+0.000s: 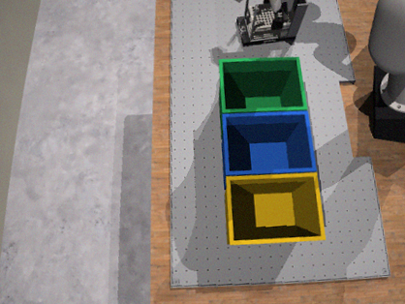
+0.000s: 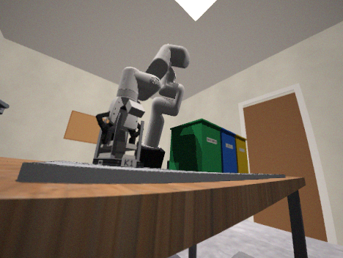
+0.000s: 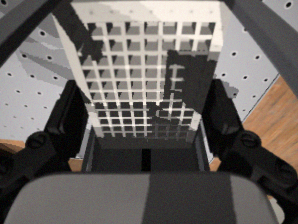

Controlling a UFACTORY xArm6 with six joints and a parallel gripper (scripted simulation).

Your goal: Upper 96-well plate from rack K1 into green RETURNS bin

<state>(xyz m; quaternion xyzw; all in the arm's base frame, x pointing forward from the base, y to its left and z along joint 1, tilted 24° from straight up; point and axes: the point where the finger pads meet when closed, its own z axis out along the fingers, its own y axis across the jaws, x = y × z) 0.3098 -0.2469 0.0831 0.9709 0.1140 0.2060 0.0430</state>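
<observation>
The green bin lies 290 mm to the left of my hand, 50 mm ahead of it and 20 mm above it. From my hand the other things lie so: blue bin (420 mm to the left, 30 mm ahead, 20 mm above); then yellow bin (550 mm to the left, 20 mm ahead, 20 mm above).
</observation>
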